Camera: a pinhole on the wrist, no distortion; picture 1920 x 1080 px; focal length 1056.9 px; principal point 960.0 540.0 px. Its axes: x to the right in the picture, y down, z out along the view. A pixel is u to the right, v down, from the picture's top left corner.
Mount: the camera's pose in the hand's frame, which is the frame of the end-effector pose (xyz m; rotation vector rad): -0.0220 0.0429 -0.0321 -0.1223 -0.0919 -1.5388
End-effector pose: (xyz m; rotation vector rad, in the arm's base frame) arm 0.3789 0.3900 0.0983 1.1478 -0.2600 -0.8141
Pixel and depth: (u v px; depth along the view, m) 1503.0 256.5 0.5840
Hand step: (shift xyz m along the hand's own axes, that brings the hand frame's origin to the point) -0.1593 -0.1787 0.5905
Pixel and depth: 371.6 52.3 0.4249
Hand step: -0.2178 0.3298 0.3607
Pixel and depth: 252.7 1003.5 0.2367
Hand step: 0.0810 0.2350 0.1785
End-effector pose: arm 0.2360 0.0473 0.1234 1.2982 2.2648 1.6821
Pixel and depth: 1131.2 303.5 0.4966
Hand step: -0.1220 0.0281 0.4731
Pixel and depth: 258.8 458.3 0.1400
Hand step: -0.0332 0.1537 0.0941
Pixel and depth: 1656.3 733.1 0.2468
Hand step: 0.0323 -0.0831 0.2335
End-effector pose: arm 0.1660 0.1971 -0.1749 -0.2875 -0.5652 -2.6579
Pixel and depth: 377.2 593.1 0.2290
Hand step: -0.0104 0.1996 0.1773
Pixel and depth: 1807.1 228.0 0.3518
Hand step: -0.1111 -0.1911 0.3570
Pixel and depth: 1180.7 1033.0 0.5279
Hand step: 0.2366 0.0128 0.5005
